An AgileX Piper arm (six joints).
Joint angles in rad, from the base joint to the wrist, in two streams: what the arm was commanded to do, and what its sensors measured. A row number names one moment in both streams.
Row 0, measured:
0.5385, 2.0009, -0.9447, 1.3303, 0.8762, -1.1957
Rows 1 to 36, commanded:
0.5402, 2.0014, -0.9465, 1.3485, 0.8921, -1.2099
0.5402, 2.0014, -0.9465, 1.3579, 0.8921, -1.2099
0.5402, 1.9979, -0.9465, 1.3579, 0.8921, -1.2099
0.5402, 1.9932, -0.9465, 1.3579, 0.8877, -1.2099
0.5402, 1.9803, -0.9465, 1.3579, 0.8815, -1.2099
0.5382, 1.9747, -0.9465, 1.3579, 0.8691, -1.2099
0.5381, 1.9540, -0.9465, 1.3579, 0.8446, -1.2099
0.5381, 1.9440, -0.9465, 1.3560, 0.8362, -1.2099
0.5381, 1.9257, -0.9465, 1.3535, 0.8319, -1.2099
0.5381, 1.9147, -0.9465, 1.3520, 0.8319, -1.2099
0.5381, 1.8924, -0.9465, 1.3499, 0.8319, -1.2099
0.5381, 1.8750, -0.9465, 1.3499, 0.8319, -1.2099
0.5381, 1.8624, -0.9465, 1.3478, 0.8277, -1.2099
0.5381, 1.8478, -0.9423, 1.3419, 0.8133, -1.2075
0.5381, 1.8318, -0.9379, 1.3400, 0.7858, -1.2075
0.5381, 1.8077, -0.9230, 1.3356, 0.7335, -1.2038
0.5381, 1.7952, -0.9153, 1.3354, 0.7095, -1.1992
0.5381, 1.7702, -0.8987, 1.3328, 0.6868, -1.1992
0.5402, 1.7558, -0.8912, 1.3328, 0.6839, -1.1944
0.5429, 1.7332, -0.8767, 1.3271, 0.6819, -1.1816
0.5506, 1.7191, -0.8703, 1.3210, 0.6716, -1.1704
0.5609, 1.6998, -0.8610, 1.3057, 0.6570, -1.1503
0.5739, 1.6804, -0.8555, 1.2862, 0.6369, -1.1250
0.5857, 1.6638, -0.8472, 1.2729, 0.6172, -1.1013
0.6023, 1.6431, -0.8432, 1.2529, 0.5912, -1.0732
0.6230, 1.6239, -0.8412, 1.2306, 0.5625, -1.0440
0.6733, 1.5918, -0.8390, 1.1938, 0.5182, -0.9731
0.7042, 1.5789, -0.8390, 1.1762, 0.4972, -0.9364
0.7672, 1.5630, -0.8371, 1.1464, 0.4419, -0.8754
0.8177, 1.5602, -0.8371, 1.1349, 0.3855, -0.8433
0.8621, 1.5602, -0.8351, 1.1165, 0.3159, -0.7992
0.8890, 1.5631, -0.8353, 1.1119, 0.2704, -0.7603
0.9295, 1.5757, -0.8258, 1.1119, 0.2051, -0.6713
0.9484, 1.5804, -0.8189, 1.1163, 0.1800, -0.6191
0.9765, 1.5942, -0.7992, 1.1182, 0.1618, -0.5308
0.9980, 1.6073, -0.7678, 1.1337, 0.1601, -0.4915
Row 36, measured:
0.9345, 1.5804, -0.8243, 1.1196, 0.2194, -0.6514
